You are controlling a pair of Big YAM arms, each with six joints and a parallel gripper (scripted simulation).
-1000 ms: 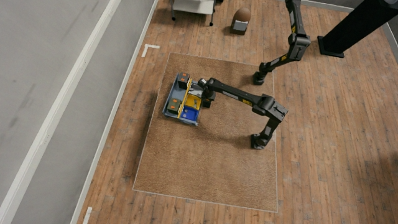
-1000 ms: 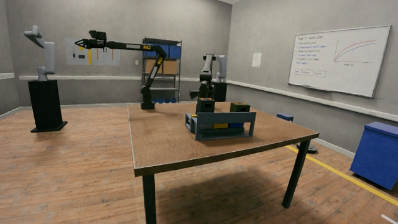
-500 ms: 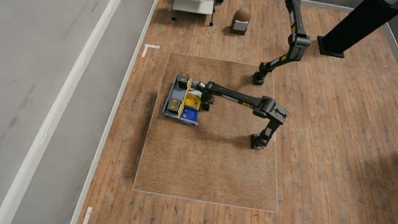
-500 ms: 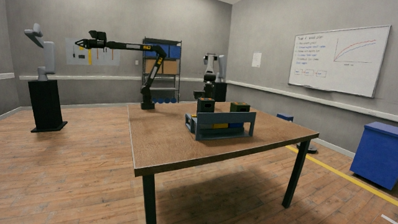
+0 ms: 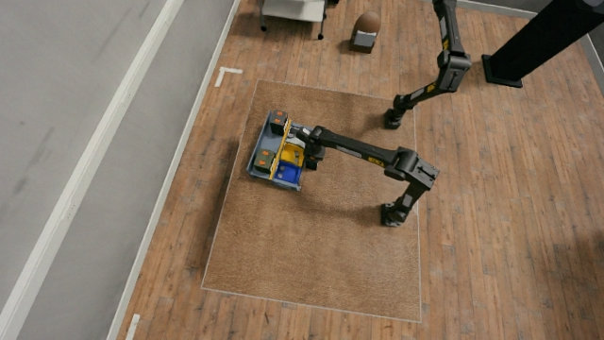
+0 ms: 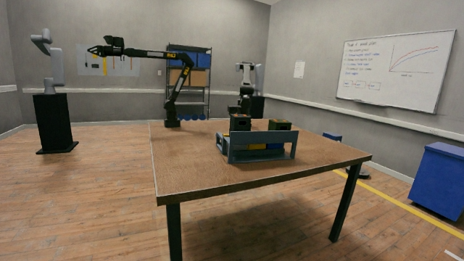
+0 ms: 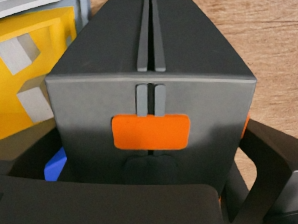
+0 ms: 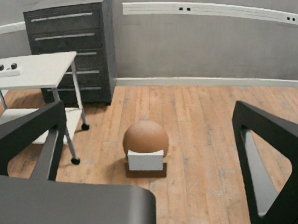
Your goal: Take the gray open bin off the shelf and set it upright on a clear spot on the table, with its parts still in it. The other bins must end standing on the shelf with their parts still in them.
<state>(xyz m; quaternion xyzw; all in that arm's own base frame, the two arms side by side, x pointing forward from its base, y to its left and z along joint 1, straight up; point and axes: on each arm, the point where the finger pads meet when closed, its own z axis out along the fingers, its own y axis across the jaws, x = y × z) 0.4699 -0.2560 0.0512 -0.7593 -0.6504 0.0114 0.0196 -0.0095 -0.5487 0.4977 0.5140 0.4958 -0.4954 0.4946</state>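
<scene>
Now: the yellow bin 140 mm ahead of my left hand, 50 mm below it and 10 mm to the right of it. The rest, counted from my left hand: gray open bin 120 mm to the right, 120 mm ahead, 50 mm below; then blue-gray shelf 170 mm ahead, 30 mm below, 10 mm to the right; then blue bin 150 mm ahead, 100 mm to the left, 50 mm below.
</scene>
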